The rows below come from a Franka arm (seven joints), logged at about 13 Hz.
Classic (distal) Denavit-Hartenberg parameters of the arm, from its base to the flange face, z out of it. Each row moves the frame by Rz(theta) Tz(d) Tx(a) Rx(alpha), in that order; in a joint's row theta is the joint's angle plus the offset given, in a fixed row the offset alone. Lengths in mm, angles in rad.
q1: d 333; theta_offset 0; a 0; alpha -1.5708
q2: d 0; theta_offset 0; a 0; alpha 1.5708
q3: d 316; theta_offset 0; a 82.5; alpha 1.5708
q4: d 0; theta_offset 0; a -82.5; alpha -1.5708
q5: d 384; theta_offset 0; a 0; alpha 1.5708
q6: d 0; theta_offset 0; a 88; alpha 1.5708
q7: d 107; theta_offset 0; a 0; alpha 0
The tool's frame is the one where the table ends.
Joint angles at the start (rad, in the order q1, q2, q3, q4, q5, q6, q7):
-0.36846, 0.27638, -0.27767, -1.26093, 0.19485, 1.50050, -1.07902
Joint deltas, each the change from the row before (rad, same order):
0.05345, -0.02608, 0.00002, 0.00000, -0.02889, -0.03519, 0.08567
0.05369, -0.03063, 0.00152, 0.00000, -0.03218, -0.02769, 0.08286
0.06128, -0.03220, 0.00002, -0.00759, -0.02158, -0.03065, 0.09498
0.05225, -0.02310, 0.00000, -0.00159, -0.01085, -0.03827, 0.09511
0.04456, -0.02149, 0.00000, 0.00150, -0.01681, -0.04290, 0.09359
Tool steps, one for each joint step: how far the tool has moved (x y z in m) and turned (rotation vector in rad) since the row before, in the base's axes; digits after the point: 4 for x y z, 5 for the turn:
0.0056, 0.0307, 0.0126, -0.00965, 0.02990, -0.02946
0.0031, 0.0307, 0.0156, -0.02018, 0.01853, -0.02765
0.0022, 0.0346, 0.0127, -0.00848, 0.01982, -0.03413
0.0003, 0.0303, 0.0093, 0.00087, 0.02497, -0.04186
-0.0033, 0.0250, 0.0092, -0.00686, 0.03013, -0.04905

